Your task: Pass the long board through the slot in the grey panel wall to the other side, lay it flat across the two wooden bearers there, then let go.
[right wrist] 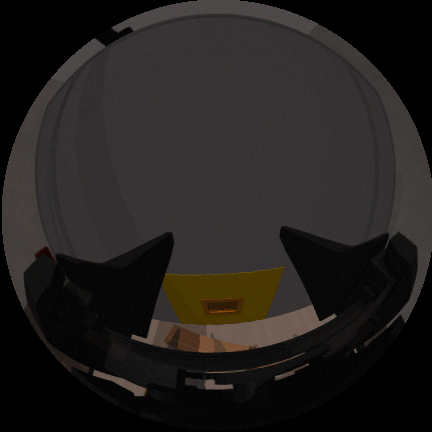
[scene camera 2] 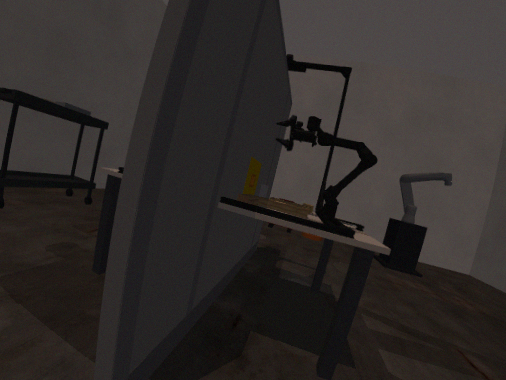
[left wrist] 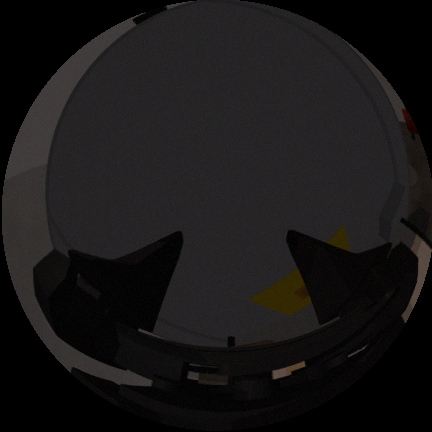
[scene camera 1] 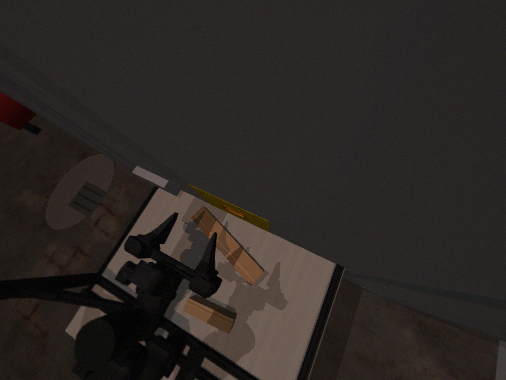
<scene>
The right gripper shows in the right wrist view and in scene camera 1. One and the same spot on the right gripper: (scene camera 1: 158, 236) is (right wrist: 126, 277).
</scene>
